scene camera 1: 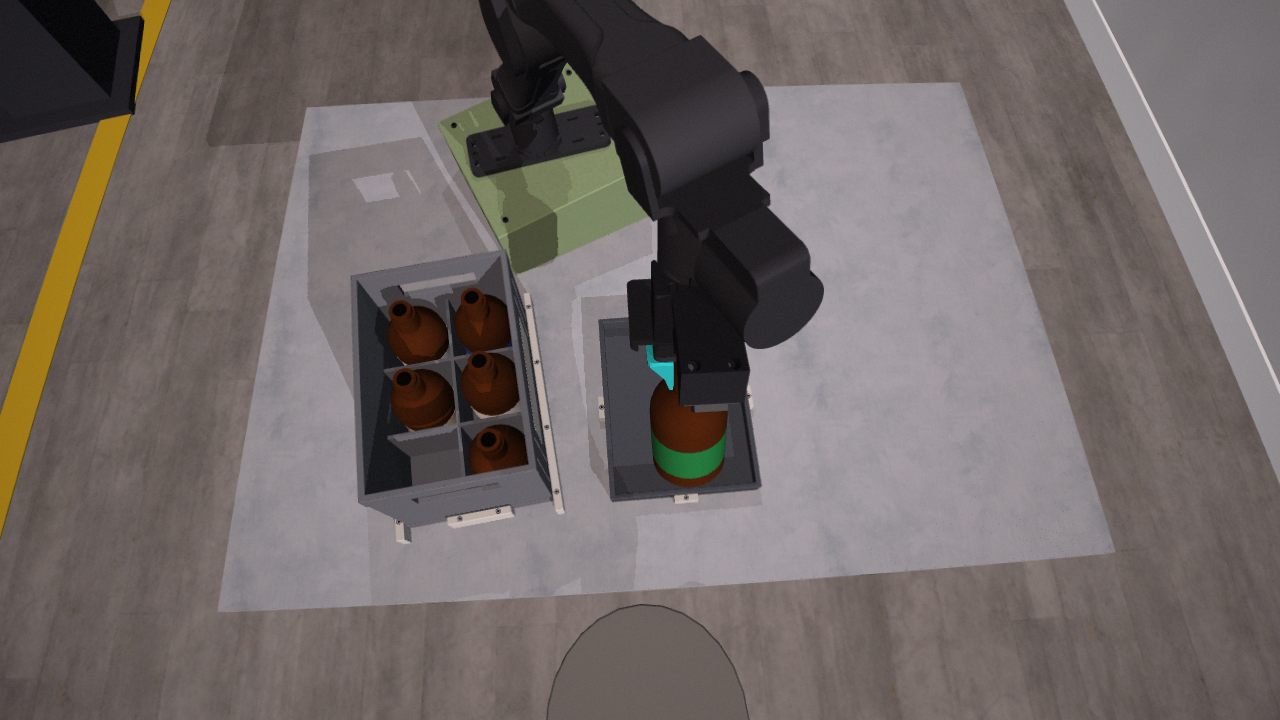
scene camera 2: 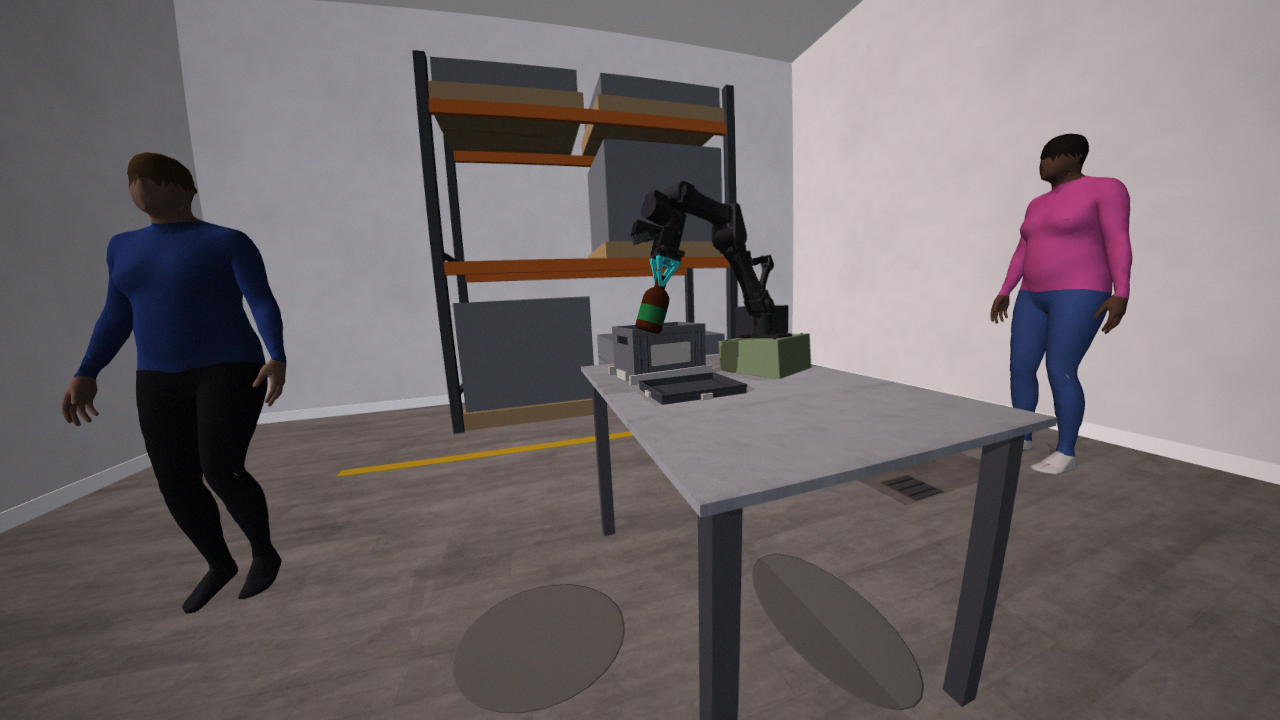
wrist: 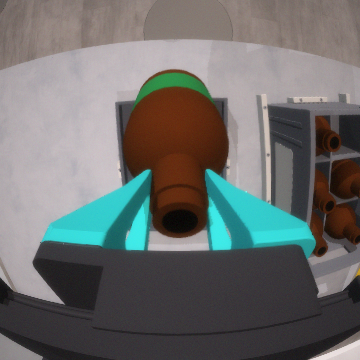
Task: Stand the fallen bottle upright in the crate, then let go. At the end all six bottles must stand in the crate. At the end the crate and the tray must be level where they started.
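Seen in the pictures: gripper, fingertip midpoint: point(scene camera 2: 659, 286) point(wrist: 177, 178); arm's base, link origin: point(scene camera 1: 538, 142) point(scene camera 2: 764, 337).
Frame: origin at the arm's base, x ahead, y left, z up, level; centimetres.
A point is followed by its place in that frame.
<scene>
A brown bottle with a green band point(scene camera 1: 687, 438) @[z 16.2, x 50.9, y 6.6 cm] point(scene camera 2: 652, 309) @[z 12.4, x 50.7, y 10.8 cm] point(wrist: 175, 125) @[z 18.0, x 49.5, y 7.3 cm] hangs in the air, slightly tilted, above the tray. My gripper point(scene camera 2: 661, 279) @[z 18.4, x 46.6, y 7.7 cm] point(wrist: 177, 178) @[z 18.4, x 46.6, y 7.7 cm] is shut on its neck; in scene camera 1 the arm hides most of the fingers. The grey crate point(scene camera 1: 447, 499) @[z -0.1, x 47.4, y -19.0 cm] point(scene camera 2: 626, 355) @[z -3.0, x 47.6, y -14.2 cm] point(wrist: 292, 130) @[z 0.8, x 44.6, y -8.0 cm] stands level to the left of the tray in scene camera 1. Several brown bottles stand in its compartments; the near left compartment in scene camera 1 holds no bottle. The dark tray point(scene camera 1: 611, 447) @[z -8.9, x 43.4, y 0.5 cm] point(scene camera 2: 684, 397) @[z -10.4, x 46.6, y 18.8 cm] point(wrist: 120, 120) @[z -9.8, x 49.4, y 17.9 cm] lies level on the table.
Pale strips point(scene camera 1: 542, 402) @[z -8.5, x 35.4, y -7.0 cm] point(wrist: 266, 150) @[z -8.5, x 39.7, y -6.9 cm] run beside the crate, and small pale blocks sit at the tray's edges. The arm's green base block point(scene camera 1: 590, 214) @[z -4.5, x 10.6, y 5.0 cm] point(scene camera 2: 765, 355) @[z -4.4, x 9.3, y 10.0 cm] stands behind the crate. Two people point(scene camera 2: 179, 286) point(scene camera 2: 1069, 241) stand away from the table, and a shelf rack point(scene camera 2: 434, 241) stands behind it.
</scene>
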